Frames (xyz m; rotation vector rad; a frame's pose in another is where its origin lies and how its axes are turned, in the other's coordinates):
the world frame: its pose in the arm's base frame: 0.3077 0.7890 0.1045 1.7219 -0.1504 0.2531
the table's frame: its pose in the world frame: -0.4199 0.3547 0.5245 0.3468 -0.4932 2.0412
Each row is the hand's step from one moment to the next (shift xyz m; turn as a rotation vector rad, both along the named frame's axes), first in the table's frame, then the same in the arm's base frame.
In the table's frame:
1: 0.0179 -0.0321 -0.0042 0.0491 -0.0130 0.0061
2: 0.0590 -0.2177 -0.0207 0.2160 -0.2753 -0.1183
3: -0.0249 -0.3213 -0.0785 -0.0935 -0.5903 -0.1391
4: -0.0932 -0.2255 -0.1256 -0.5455 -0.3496 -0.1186
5: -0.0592 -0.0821 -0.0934 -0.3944 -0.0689 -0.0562
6: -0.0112 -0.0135 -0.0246 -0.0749 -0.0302 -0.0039
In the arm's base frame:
1: 0.0121 -0.0146 0.0318 -0.0192 -0.0361 0.0307
2: 0.1222 -0.0691 0.1778 0.0458 -0.0966 0.3536
3: 0.2386 0.0001 0.2304 0.4692 0.0237 0.3948
4: 0.1982 0.0989 0.1620 0.5731 0.3246 -0.0068
5: 0.0769 0.0879 0.0731 0.2831 0.2549 -0.1355
6: 0.0114 0.0225 0.0166 0.0682 0.0391 -0.0191

